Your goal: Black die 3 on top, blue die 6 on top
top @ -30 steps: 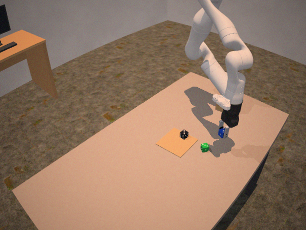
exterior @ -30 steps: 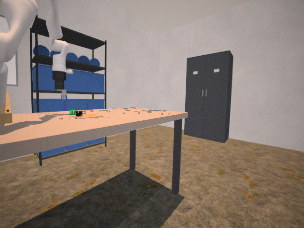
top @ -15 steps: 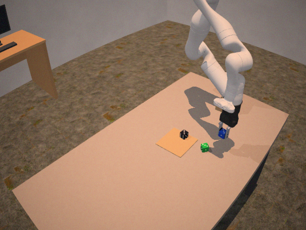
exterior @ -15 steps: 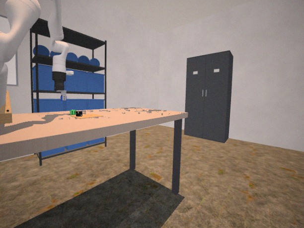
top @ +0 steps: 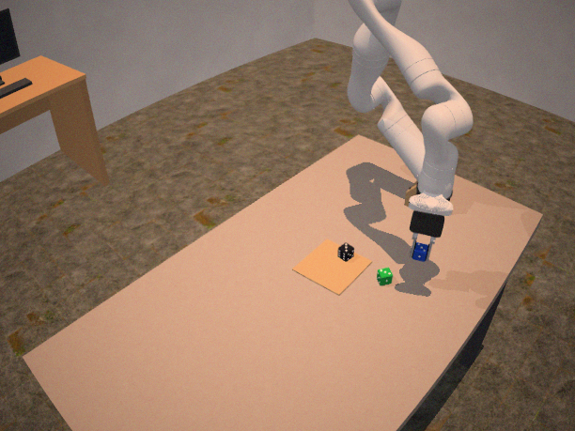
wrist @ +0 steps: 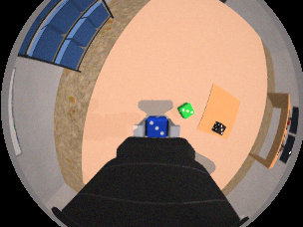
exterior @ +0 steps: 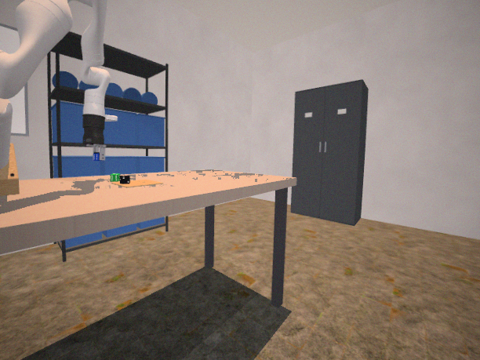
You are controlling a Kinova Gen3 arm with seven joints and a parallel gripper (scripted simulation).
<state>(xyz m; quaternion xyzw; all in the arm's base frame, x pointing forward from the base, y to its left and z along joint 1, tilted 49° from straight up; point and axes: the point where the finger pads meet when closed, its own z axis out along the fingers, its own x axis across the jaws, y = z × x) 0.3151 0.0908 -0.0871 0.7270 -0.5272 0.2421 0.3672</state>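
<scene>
Now: hand right at the blue die. The rest, counted from my hand: black die 30 mm ahead, 190 mm to the right, 80 mm below; green die 40 mm ahead, 60 mm to the right, 90 mm below; orange mat 70 mm ahead, 190 mm to the right, 100 mm below.
</scene>
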